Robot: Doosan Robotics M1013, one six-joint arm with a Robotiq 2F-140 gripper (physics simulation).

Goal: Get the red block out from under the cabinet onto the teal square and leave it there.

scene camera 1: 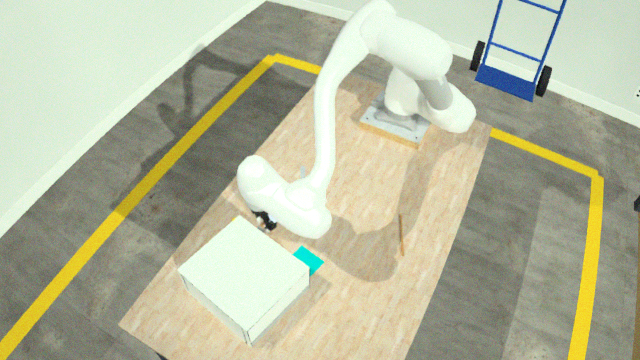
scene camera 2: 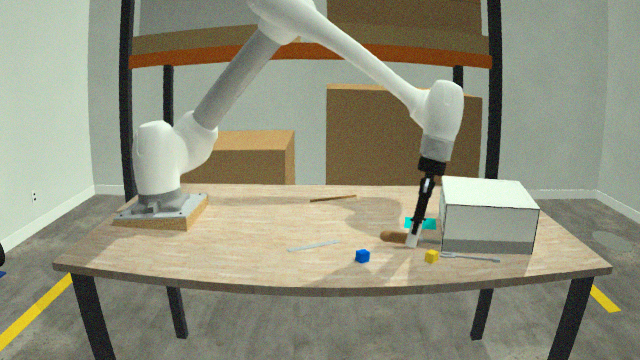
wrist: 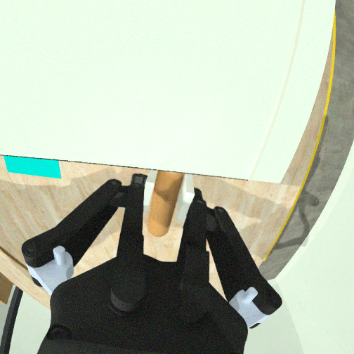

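Pixels of known places: gripper, fingertip midpoint: (scene camera 1: 265,227) (scene camera 2: 410,245); arm's base, link origin: (scene camera 1: 399,114) (scene camera 2: 161,205).
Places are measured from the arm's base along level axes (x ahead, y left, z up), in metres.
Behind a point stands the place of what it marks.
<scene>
The white cabinet (scene camera 1: 245,270) {x 0.987, y -0.234, z 0.101 m} (scene camera 2: 487,227) {x 0.928, y -0.382, z 0.042 m} (wrist: 150,75) stands on the table and fills much of the wrist view. My gripper (scene camera 1: 265,226) {x 0.739, y -0.291, z -0.030 m} (scene camera 2: 412,241) {x 0.739, y -0.291, z -0.030 m} (wrist: 169,174) is low over the table beside the cabinet, shut on the brown handle (scene camera 2: 392,236) {x 0.687, y -0.283, z -0.004 m} (wrist: 159,222) of a tool. The tool's grey shaft (scene camera 2: 430,241) {x 0.789, y -0.311, z -0.014 m} runs towards the cabinet; its far end is hidden. The teal square (scene camera 1: 307,260) {x 0.807, y -0.105, z -0.033 m} (scene camera 2: 428,224) {x 0.844, y -0.131, z -0.033 m} (wrist: 32,167) lies flat near the cabinet's edge, partly covered by it in scene camera 1. The red block does not show in any view.
In scene camera 2, a yellow block (scene camera 2: 431,256) {x 0.761, y -0.405, z -0.015 m} and a forked grey tool (scene camera 2: 475,258) {x 0.889, y -0.412, z -0.031 m} lie near the cabinet. A blue block (scene camera 2: 362,256) {x 0.591, y -0.375, z -0.015 m} and a grey strip (scene camera 2: 314,246) {x 0.485, y -0.260, z -0.033 m} lie nearer the arm's base. A thin brown stick (scene camera 1: 401,235) {x 0.594, y 0.165, z -0.027 m} (scene camera 2: 332,198) {x 0.582, y 0.161, z -0.030 m} lies across the table.
</scene>
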